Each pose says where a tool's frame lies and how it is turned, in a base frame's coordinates. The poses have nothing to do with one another.
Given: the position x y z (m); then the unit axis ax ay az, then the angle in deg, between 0 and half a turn.
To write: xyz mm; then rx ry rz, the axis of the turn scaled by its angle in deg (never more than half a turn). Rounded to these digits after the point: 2 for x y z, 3 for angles.
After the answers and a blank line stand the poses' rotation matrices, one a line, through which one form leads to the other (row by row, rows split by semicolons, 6 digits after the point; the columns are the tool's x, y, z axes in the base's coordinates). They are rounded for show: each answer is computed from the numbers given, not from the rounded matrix.
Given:
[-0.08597, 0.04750, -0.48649, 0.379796, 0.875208, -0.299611, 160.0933]
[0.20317, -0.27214, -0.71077, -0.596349, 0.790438, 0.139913, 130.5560]
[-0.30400, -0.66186, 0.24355, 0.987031, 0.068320, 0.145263, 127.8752]
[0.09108, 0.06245, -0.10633, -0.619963, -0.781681, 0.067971, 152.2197]
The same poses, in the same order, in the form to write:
[-85.97, 47.50, -486.49, 60.803, 140.115, -47.966]
[203.17, -272.14, -710.77, -77.857, 103.196, 18.266]
[-304.00, -661.86, 243.55, 126.217, 8.736, 18.576]
[91.08, 62.45, -106.33, -94.371, -118.987, 10.347]

-0.660377 0.746953 0.077216; 0.542925 0.545959 -0.638092; -0.518782 -0.379459 -0.766079
-0.063330 -0.884164 0.462865; -0.671560 0.380836 0.635587; -0.738239 -0.270590 -0.617887
0.958410 -0.005829 0.285334; 0.223498 -0.606410 -0.763096; 0.177478 0.795131 -0.579887
-0.160333 0.881691 -0.443750; 0.945051 0.266884 0.188815; 0.284906 -0.389093 -0.876034

